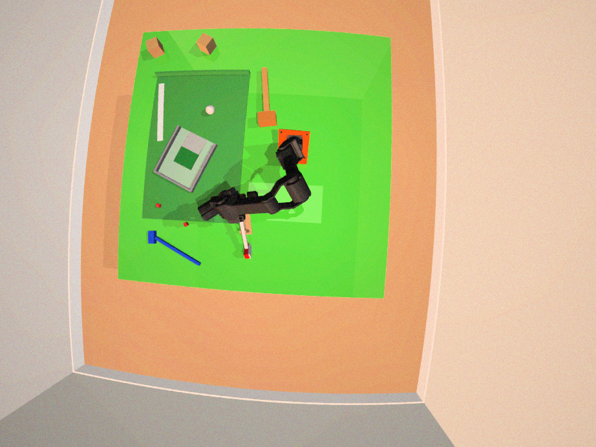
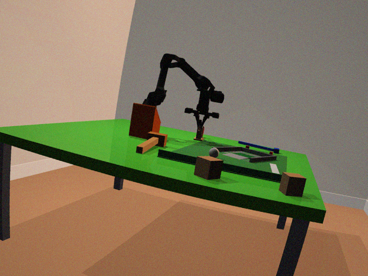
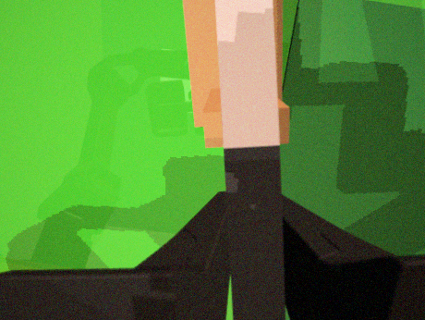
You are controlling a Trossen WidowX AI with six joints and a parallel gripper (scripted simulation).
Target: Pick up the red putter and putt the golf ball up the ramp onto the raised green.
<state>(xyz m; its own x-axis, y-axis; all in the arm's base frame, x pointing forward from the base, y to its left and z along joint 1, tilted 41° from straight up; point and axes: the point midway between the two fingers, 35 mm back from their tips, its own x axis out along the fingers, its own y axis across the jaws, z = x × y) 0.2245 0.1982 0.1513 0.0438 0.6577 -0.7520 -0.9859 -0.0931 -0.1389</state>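
Right now the wooden stand is 10 mm behind my gripper tip, 70 mm to the left of it and 30 mm below it. The rest, counted from my gripper tip: blue putter: 330 mm ahead, 210 mm to the left, 60 mm below; then white strip: 450 mm ahead, 450 mm to the right, 70 mm below; then white golf ball: 180 mm ahead, 440 mm to the right, 50 mm below.
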